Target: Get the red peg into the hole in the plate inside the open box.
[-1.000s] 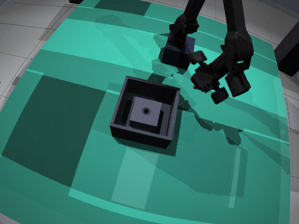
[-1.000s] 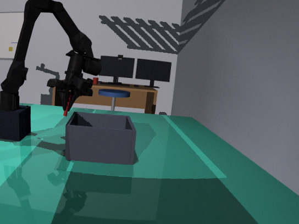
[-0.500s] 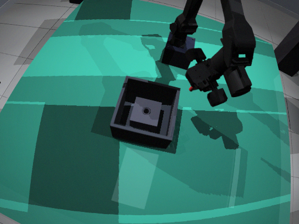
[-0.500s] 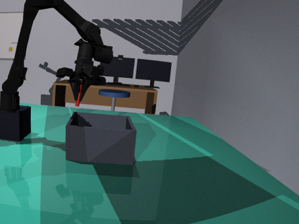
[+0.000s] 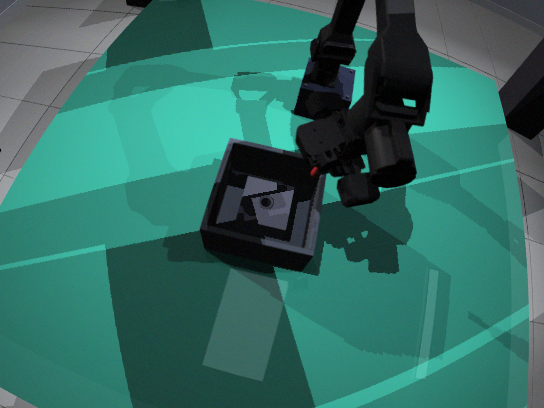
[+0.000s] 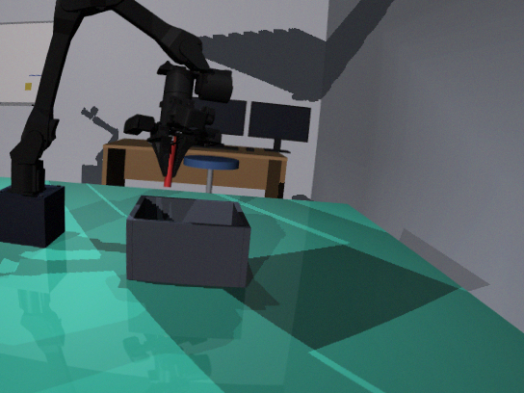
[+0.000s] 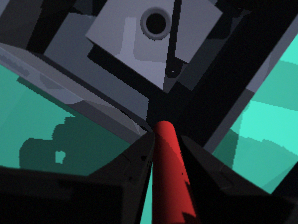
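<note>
The red peg lies 2 cm above my gripper tip. Also, from my gripper tip: dark grey box (11 cm below, 7 cm to the right, 5 cm ahead); grey plate (9 cm below, 7 cm to the right, 5 cm ahead).
</note>
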